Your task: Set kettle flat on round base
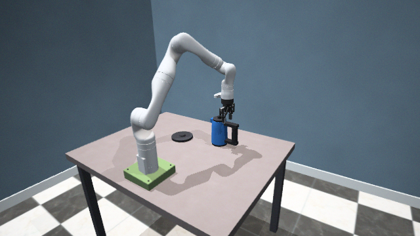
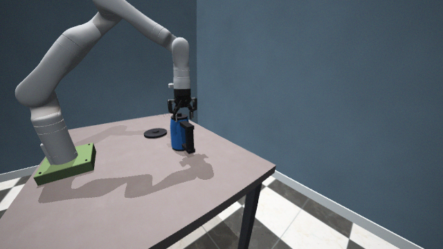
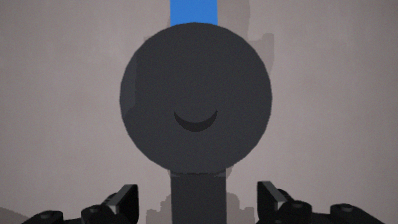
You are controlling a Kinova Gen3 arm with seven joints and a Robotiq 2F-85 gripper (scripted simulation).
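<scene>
My gripper is now 8 cm above the blue kettle and 2 cm to the right of it. Also, from my hand: round black base 32 cm to the left, 17 cm below, 10 cm behind.
</scene>
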